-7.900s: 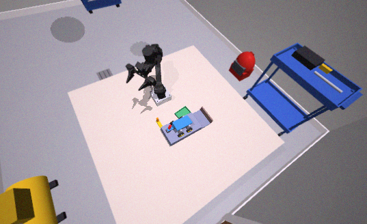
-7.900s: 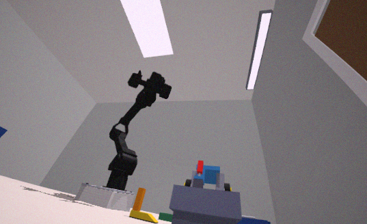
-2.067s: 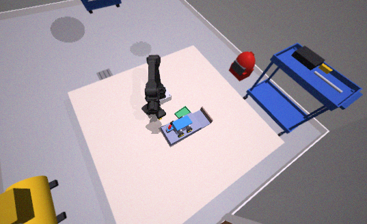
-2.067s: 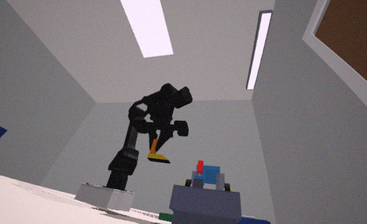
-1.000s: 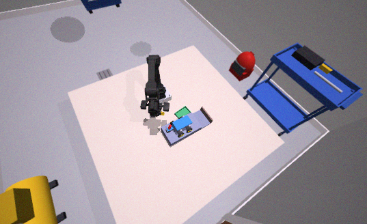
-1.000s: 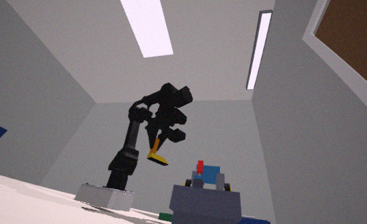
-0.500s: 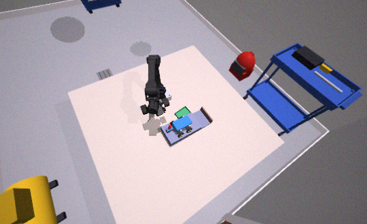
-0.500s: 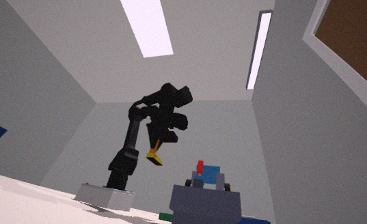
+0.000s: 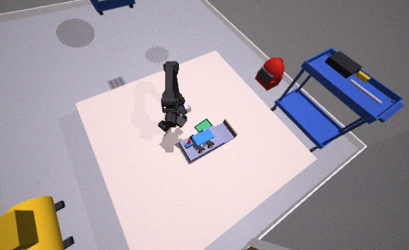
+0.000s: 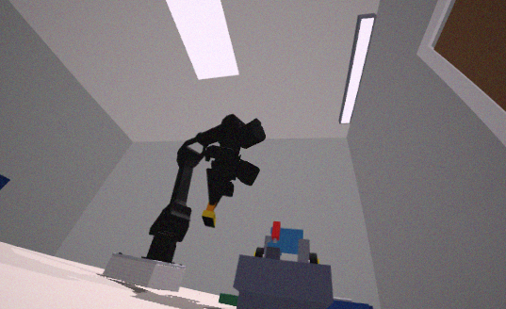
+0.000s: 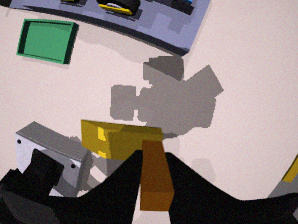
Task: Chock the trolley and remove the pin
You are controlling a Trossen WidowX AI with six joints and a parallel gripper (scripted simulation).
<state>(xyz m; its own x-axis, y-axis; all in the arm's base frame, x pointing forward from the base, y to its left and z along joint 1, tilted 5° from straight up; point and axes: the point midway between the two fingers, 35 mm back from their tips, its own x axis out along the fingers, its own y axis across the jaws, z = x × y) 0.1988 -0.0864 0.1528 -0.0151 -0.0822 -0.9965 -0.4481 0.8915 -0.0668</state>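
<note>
Right now my gripper tip is 20 mm to the right of the yellow chock, 10 mm past it and 10 mm above it. Also, from my gripper tip: blue trolley (140 mm to the left, 140 mm ahead, 70 mm below); red-headed stop pin (130 mm ahead, 50 mm to the left, 50 mm below); ramp (150 mm to the left, 140 mm ahead, 130 mm below).
</note>
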